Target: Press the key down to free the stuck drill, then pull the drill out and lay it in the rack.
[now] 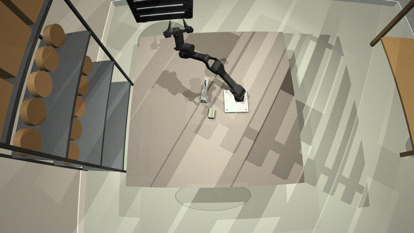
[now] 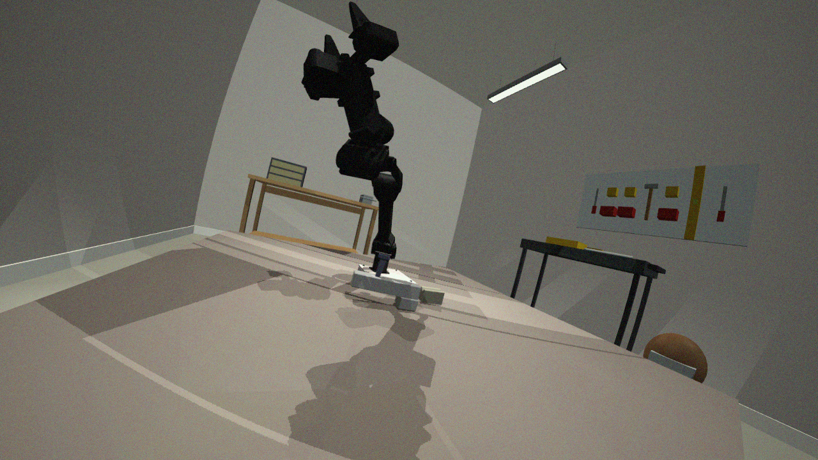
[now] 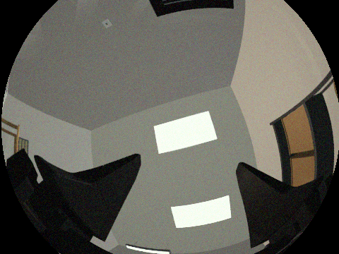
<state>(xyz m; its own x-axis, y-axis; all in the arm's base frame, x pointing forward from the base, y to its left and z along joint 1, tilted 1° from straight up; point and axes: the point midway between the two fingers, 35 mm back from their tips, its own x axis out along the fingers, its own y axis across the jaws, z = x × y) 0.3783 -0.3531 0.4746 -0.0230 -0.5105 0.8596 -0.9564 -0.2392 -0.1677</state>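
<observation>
Now: the blue key 440 mm below my gripper tip, 260 mm to the left of it and 130 mm behind it. Round my gripper tip: dark grey rack (520 mm below, 460 mm to the left, 150 mm behind); then drill (490 mm below, 300 mm to the left, 120 mm behind).
</observation>
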